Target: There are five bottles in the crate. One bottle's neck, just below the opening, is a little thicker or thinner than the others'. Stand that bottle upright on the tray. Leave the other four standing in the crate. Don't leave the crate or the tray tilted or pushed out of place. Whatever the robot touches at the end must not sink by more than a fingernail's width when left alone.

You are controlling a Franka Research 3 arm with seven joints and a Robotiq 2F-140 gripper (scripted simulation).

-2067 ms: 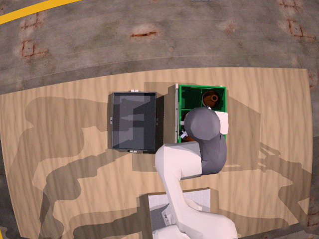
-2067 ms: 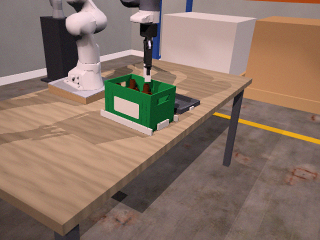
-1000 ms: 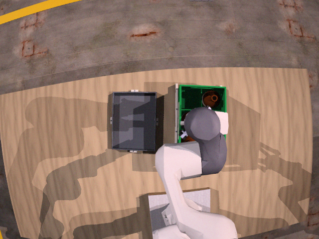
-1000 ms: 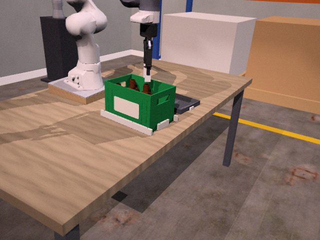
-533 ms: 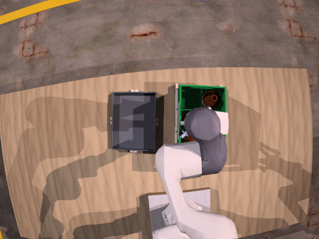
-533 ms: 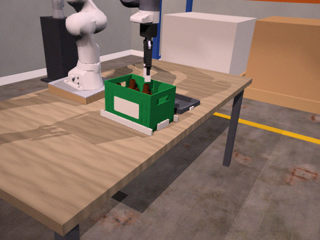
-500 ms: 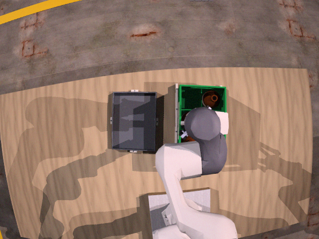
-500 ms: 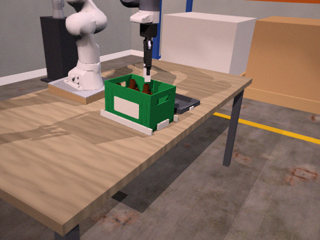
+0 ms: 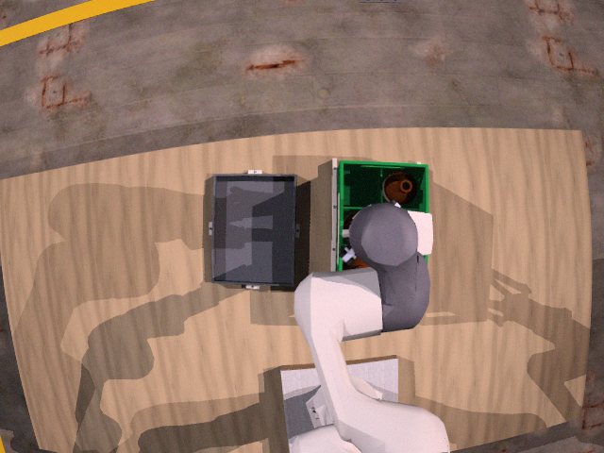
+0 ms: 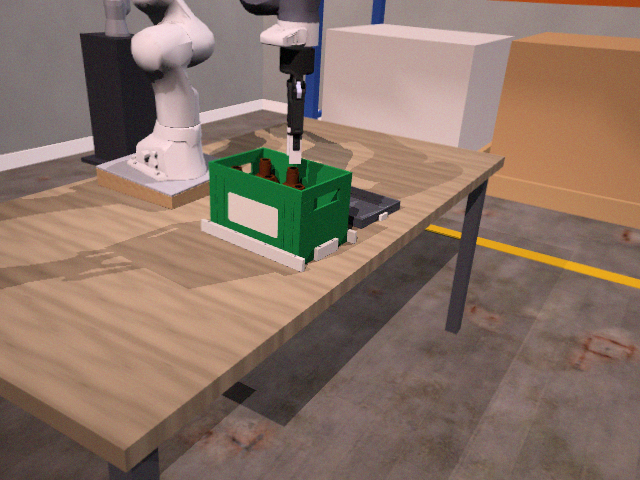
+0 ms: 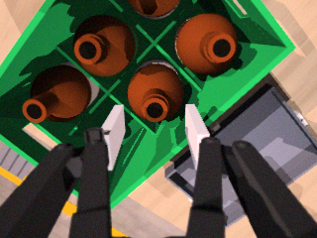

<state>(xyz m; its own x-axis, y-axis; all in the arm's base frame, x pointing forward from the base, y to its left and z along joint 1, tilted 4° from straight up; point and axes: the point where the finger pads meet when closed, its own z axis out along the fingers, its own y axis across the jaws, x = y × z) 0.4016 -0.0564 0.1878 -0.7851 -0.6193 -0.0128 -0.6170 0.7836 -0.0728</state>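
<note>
My hand is 1 cm past the green crate, 5 cm to the left of it and 13 cm above it. Round my hand: dark grey tray: 2 cm ahead, 23 cm to the left, 20 cm below; brown bottle: 8 cm ahead, 10 cm to the right, 13 cm below.
</note>
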